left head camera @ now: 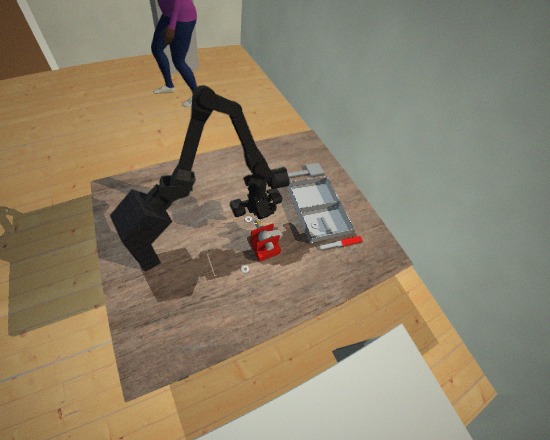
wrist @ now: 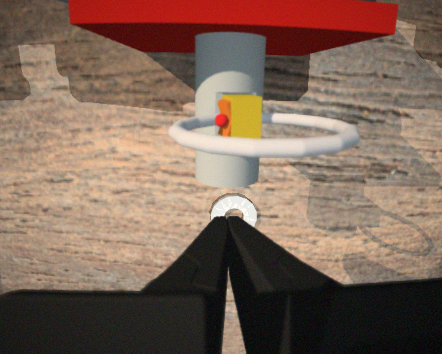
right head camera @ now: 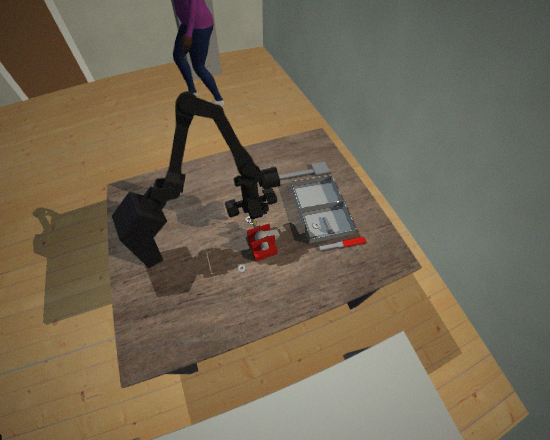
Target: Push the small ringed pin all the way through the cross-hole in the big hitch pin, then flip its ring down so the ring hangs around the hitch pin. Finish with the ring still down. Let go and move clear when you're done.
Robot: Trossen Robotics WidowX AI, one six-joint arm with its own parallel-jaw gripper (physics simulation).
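Frame: origin at the arm's base, x ahead, y left, z up, level; centimetres.
Seen in the pictures: gripper, fingertip midpoint: (left head camera: 255, 214) (wrist: 226, 227); arm's base at its link origin: (left head camera: 152, 205) (right head camera: 148, 206).
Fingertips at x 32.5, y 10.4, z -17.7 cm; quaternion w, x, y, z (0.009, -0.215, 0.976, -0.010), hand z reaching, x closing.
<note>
Offsets run from my fingertips to a thing's top centre. "spot": to the spot under its first point.
The hitch pin {dx +0.9, dy -2.2, dz -0.2 cm} (wrist: 227, 172) is a grey cylinder sticking out of the red bracket {dx +4.7, dy -7.3, dz +1.2 cm} (left head camera: 265, 255) (right head camera: 265, 254) (wrist: 230, 12). The small ringed pin's yellow head {dx +1.3, dy -3.8, dz +1.0 cm} (left head camera: 258, 223) (right head camera: 255, 223) (wrist: 246, 116) sits at the cross-hole, with an orange piece and a red dot beside it. Its white ring {spot: dx +0.8, dy -4.1, dz +4.7 cm} (wrist: 300, 148) looks like a flattened oval; its near and far sides both cross the camera side of the hitch pin. How far the small pin goes through is hidden. My gripper (wrist: 226, 227) is shut and empty, its tips below the hitch pin's free end in the wrist view, apart from the ring.
A washer {dx -2.4, dy +2.7, dz -7.9 cm} (wrist: 249, 212) lies on the table beyond my fingertips. Another washer {dx -2.8, dy -19.6, dz -7.9 cm} (left head camera: 242, 270) (right head camera: 239, 269) lies near the bracket. A grey divided tray {spot: dx +33.2, dy -4.6, dz -7.1 cm} (left head camera: 332, 237) (right head camera: 332, 237), a red-handled tool {dx +37.0, dy -6.9, dz -7.1 cm} (left head camera: 352, 242) (right head camera: 354, 242) and a grey-headed tool {dx +21.2, dy +31.1, dz -6.6 cm} (left head camera: 314, 169) (right head camera: 320, 168) are to the right.
</note>
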